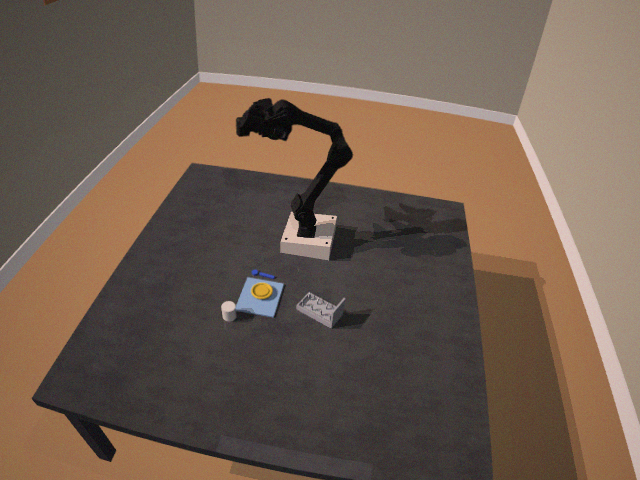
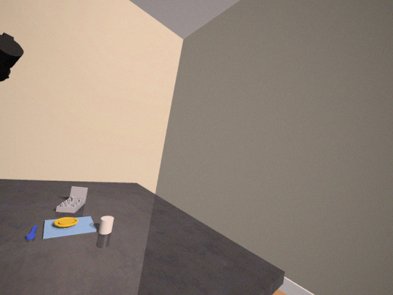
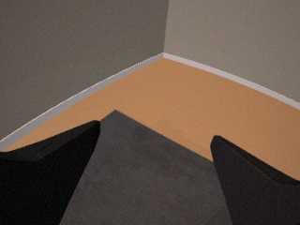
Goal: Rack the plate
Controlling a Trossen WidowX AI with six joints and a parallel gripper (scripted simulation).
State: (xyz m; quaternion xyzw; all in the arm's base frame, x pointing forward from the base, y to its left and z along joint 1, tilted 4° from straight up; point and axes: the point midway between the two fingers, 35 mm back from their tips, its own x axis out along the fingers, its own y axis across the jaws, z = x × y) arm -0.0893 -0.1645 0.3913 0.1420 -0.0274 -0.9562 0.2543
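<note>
My gripper tip is 400 mm short of the yellow plate, 100 mm to the right of it and 420 mm above it. From my gripper tip the other things lie so: blue object (310 mm ahead, 80 mm to the left, 430 mm below); then white cylinder (510 mm ahead, 20 mm to the left, 410 mm below); then light blue mat (410 mm ahead, 100 mm to the left, 430 mm below).
</note>
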